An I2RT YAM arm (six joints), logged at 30 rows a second.
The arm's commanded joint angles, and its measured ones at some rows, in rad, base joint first. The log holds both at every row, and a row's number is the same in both.
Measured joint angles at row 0: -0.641 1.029 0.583 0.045 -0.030 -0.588
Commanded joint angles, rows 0 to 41: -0.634 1.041 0.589 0.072 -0.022 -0.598; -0.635 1.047 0.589 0.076 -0.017 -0.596; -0.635 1.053 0.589 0.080 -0.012 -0.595; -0.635 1.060 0.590 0.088 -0.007 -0.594; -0.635 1.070 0.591 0.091 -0.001 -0.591; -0.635 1.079 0.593 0.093 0.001 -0.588; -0.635 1.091 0.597 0.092 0.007 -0.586; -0.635 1.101 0.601 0.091 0.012 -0.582; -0.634 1.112 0.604 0.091 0.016 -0.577; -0.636 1.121 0.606 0.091 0.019 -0.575; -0.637 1.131 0.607 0.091 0.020 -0.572; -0.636 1.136 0.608 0.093 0.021 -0.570; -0.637 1.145 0.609 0.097 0.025 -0.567; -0.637 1.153 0.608 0.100 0.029 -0.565; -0.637 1.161 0.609 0.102 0.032 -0.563; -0.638 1.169 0.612 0.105 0.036 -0.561; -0.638 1.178 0.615 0.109 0.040 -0.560; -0.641 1.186 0.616 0.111 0.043 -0.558; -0.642 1.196 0.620 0.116 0.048 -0.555; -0.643 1.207 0.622 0.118 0.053 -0.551; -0.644 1.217 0.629 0.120 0.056 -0.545; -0.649 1.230 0.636 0.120 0.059 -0.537; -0.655 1.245 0.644 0.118 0.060 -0.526; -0.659 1.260 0.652 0.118 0.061 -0.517; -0.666 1.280 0.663 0.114 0.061 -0.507; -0.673 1.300 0.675 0.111 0.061 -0.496; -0.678 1.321 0.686 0.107 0.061 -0.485; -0.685 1.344 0.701 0.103 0.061 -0.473; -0.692 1.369 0.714 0.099 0.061 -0.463; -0.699 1.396 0.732 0.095 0.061 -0.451; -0.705 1.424 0.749 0.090 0.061 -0.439; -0.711 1.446 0.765 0.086 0.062 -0.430; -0.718 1.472 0.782 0.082 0.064 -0.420; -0.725 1.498 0.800 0.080 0.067 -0.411; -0.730 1.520 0.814 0.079 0.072 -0.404; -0.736 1.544 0.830 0.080 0.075 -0.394; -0.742 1.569 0.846 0.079 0.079 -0.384; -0.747 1.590 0.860 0.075 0.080 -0.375; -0.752 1.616 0.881 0.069 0.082 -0.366; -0.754 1.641 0.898 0.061 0.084 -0.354; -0.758 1.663 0.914 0.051 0.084 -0.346; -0.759 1.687 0.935 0.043 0.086 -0.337
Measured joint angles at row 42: -0.750 1.648 0.872 0.080 0.076 -0.398
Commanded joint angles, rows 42 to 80: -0.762 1.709 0.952 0.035 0.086 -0.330; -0.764 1.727 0.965 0.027 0.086 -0.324; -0.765 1.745 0.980 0.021 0.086 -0.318; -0.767 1.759 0.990 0.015 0.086 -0.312; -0.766 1.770 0.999 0.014 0.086 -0.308; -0.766 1.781 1.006 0.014 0.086 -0.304; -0.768 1.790 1.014 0.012 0.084 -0.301; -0.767 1.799 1.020 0.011 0.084 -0.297; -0.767 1.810 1.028 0.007 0.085 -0.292; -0.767 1.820 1.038 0.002 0.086 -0.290; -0.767 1.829 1.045 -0.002 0.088 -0.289; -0.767 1.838 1.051 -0.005 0.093 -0.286; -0.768 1.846 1.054 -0.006 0.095 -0.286; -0.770 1.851 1.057 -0.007 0.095 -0.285; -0.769 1.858 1.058 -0.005 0.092 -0.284; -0.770 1.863 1.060 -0.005 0.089 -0.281; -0.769 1.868 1.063 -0.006 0.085 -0.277; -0.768 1.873 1.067 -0.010 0.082 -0.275; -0.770 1.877 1.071 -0.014 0.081 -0.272; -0.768 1.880 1.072 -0.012 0.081 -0.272; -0.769 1.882 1.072 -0.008 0.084 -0.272; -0.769 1.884 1.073 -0.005 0.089 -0.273; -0.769 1.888 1.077 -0.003 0.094 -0.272; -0.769 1.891 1.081 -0.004 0.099 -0.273; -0.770 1.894 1.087 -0.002 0.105 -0.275; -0.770 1.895 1.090 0.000 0.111 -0.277; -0.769 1.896 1.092 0.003 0.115 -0.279; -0.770 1.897 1.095 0.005 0.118 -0.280; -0.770 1.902 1.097 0.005 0.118 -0.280; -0.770 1.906 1.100 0.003 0.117 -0.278; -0.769 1.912 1.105 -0.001 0.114 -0.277; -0.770 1.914 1.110 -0.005 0.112 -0.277; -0.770 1.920 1.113 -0.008 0.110 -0.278; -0.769 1.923 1.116 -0.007 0.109 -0.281; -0.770 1.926 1.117 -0.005 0.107 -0.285; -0.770 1.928 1.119 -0.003 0.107 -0.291; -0.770 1.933 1.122 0.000 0.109 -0.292; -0.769 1.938 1.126 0.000 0.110 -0.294; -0.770 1.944 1.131 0.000 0.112 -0.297
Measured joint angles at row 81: -0.765 1.922 1.092 0.014 0.107 -0.299
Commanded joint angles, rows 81 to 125: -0.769 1.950 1.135 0.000 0.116 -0.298; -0.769 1.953 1.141 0.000 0.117 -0.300; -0.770 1.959 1.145 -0.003 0.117 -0.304; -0.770 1.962 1.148 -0.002 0.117 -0.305; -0.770 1.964 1.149 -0.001 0.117 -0.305; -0.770 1.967 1.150 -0.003 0.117 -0.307; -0.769 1.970 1.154 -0.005 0.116 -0.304; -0.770 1.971 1.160 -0.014 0.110 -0.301; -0.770 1.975 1.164 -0.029 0.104 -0.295; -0.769 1.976 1.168 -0.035 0.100 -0.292; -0.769 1.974 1.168 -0.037 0.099 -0.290; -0.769 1.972 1.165 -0.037 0.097 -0.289; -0.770 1.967 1.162 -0.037 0.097 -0.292; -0.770 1.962 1.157 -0.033 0.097 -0.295; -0.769 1.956 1.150 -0.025 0.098 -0.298; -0.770 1.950 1.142 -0.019 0.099 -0.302; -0.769 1.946 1.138 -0.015 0.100 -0.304; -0.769 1.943 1.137 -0.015 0.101 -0.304; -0.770 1.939 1.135 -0.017 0.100 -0.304; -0.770 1.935 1.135 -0.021 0.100 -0.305; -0.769 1.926 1.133 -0.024 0.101 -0.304; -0.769 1.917 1.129 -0.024 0.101 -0.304; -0.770 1.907 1.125 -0.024 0.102 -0.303; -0.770 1.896 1.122 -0.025 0.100 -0.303; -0.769 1.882 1.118 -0.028 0.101 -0.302; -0.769 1.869 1.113 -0.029 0.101 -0.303; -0.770 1.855 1.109 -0.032 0.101 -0.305; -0.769 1.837 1.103 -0.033 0.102 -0.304; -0.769 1.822 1.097 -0.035 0.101 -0.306; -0.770 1.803 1.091 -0.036 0.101 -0.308; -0.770 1.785 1.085 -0.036 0.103 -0.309; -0.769 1.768 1.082 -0.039 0.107 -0.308; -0.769 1.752 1.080 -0.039 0.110 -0.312; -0.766 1.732 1.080 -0.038 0.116 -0.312; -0.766 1.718 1.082 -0.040 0.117 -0.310; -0.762 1.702 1.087 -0.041 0.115 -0.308; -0.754 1.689 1.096 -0.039 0.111 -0.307; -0.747 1.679 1.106 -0.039 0.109 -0.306; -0.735 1.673 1.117 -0.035 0.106 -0.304; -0.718 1.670 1.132 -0.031 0.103 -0.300; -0.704 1.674 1.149 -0.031 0.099 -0.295; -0.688 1.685 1.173 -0.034 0.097 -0.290; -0.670 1.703 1.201 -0.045 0.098 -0.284; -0.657 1.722 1.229 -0.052 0.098 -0.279; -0.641 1.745 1.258 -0.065 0.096 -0.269
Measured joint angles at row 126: -0.685 1.716 1.167 -0.049 0.109 -0.298
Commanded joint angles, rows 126 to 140: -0.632 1.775 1.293 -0.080 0.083 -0.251; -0.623 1.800 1.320 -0.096 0.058 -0.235; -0.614 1.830 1.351 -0.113 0.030 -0.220; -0.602 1.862 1.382 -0.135 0.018 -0.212; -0.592 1.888 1.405 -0.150 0.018 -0.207; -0.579 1.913 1.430 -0.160 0.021 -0.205; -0.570 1.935 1.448 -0.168 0.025 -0.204; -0.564 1.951 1.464 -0.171 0.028 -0.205; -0.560 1.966 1.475 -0.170 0.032 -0.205; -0.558 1.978 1.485 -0.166 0.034 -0.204; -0.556 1.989 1.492 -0.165 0.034 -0.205; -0.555 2.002 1.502 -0.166 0.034 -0.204; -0.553 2.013 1.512 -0.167 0.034 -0.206; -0.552 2.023 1.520 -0.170 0.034 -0.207; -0.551 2.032 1.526 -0.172 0.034 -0.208
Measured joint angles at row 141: -0.554 2.027 1.458 -0.159 0.039 -0.237
